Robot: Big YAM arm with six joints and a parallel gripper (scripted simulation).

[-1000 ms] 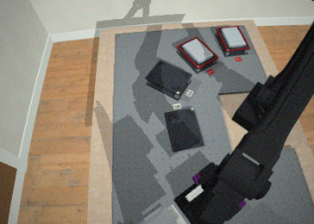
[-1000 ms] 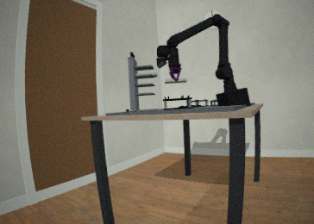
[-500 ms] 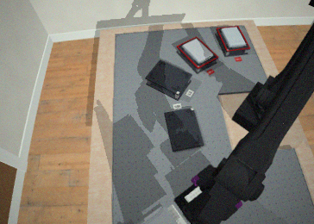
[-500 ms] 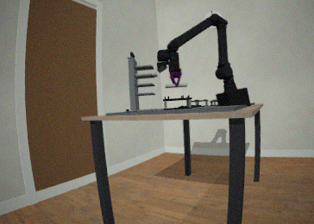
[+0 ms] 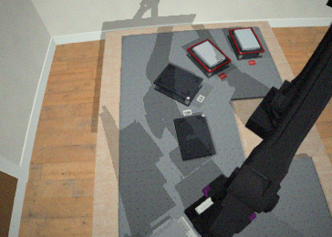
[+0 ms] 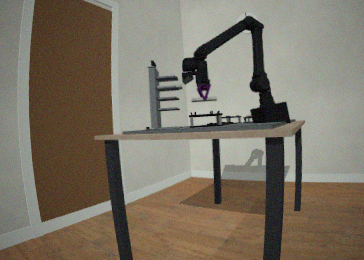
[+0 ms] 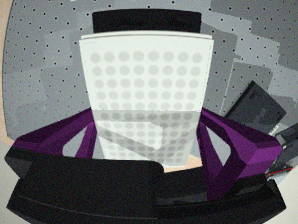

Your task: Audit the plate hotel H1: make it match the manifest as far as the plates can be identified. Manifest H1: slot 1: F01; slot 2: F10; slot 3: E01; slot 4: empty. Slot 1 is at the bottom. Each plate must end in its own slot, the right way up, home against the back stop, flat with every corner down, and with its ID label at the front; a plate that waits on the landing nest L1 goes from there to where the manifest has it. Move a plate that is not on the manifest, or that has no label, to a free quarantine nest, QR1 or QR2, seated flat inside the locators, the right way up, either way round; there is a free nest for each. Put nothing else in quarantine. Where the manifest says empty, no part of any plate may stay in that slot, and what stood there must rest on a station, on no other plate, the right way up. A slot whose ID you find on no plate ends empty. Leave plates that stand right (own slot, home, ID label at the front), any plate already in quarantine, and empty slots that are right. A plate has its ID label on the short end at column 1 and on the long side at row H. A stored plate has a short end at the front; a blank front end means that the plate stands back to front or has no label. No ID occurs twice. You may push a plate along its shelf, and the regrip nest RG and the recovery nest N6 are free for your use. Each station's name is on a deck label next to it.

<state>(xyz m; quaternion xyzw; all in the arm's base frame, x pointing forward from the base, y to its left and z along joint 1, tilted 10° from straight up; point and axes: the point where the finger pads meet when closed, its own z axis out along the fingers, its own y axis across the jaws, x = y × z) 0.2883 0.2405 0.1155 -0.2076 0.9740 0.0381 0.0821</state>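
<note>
Right now the black nest is 8 cm below my hand. Round my hand: plate hotel 23 cm ahead, 10 cm to the left, 2 cm above; then L1 label 43 cm to the right, 14 cm below, 6 cm behind; then H1 deck label 14 cm to the left, 14 cm below, 7 cm ahead.
</note>
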